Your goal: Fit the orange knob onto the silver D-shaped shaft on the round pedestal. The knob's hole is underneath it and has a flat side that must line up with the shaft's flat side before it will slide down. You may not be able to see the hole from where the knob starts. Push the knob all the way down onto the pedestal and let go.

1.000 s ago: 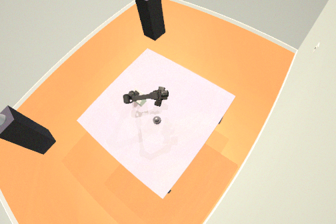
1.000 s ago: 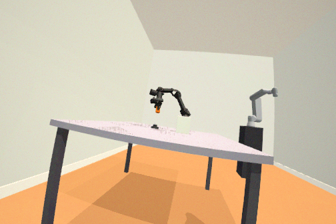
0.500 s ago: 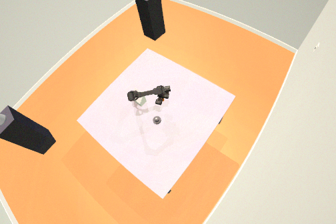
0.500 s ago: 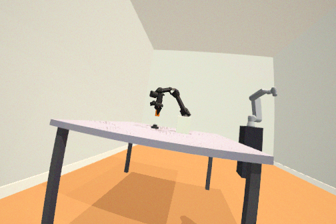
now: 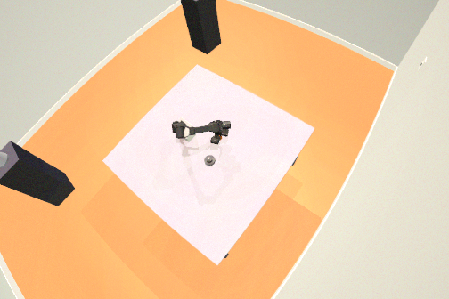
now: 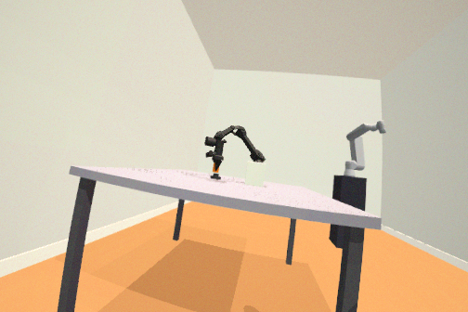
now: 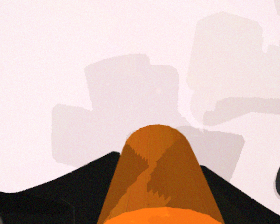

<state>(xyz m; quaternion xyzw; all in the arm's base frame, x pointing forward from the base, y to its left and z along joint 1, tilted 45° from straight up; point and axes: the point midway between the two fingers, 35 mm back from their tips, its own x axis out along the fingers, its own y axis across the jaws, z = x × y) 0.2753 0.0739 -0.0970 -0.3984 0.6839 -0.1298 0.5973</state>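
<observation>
My gripper tip is 50 mm short of the silver shaft, 180 mm to the left of it and 40 mm above it. Round my gripper tip: orange knob 30 mm above.
</observation>
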